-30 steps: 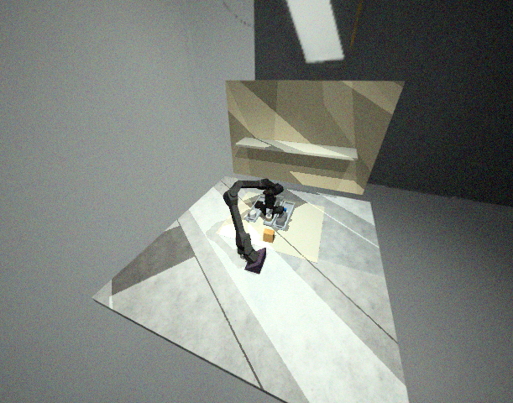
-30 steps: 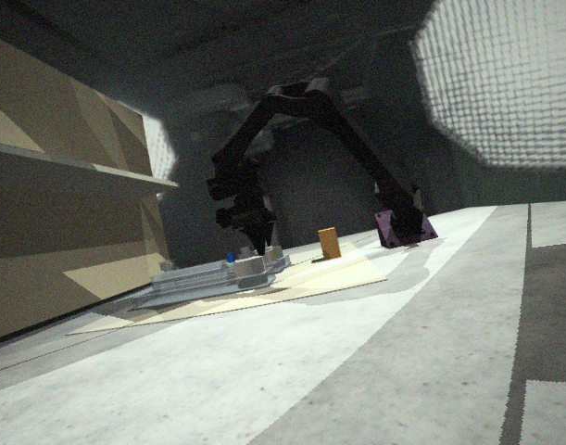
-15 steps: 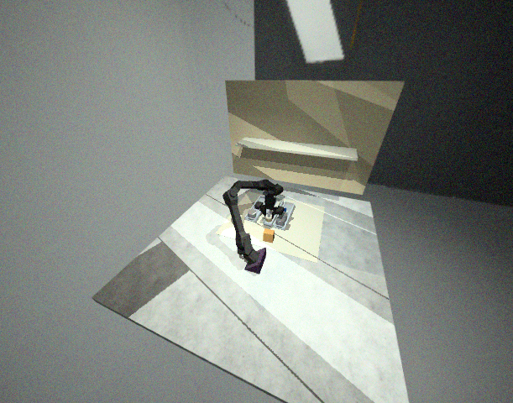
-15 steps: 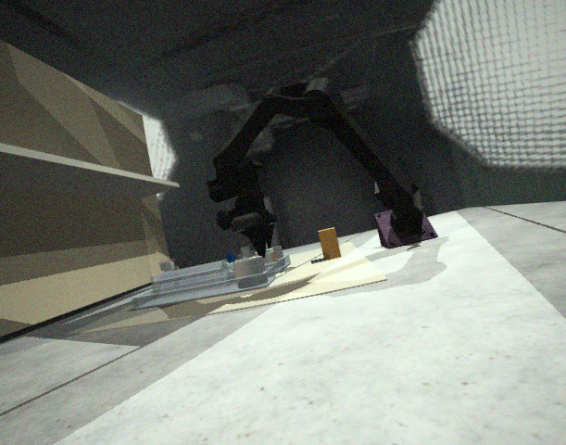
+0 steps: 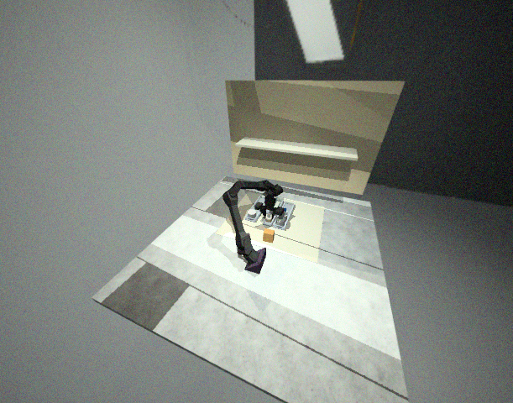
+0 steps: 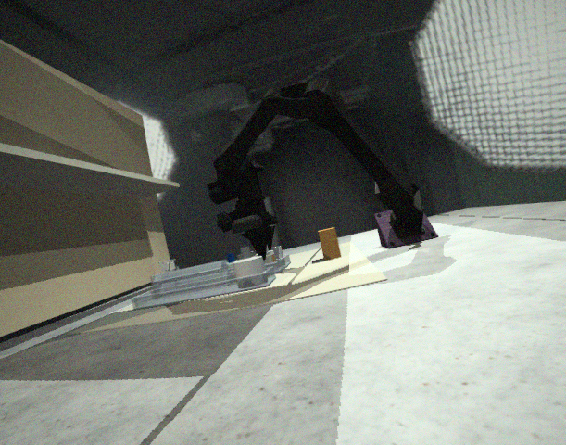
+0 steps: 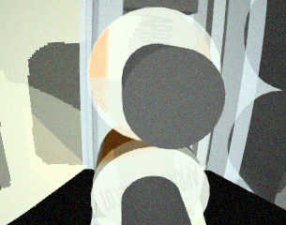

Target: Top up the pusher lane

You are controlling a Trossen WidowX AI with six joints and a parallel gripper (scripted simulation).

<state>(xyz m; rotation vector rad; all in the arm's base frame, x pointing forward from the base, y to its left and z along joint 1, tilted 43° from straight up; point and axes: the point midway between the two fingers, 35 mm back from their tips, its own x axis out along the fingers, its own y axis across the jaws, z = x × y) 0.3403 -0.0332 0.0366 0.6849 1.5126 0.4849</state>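
My gripper tip is now 50 mm short of the cream mat, 30 mm to the left of it and 40 mm above it. The rest, counted from my gripper tip: beige shelf wall: 610 mm ahead, 80 mm to the right, 360 mm above.
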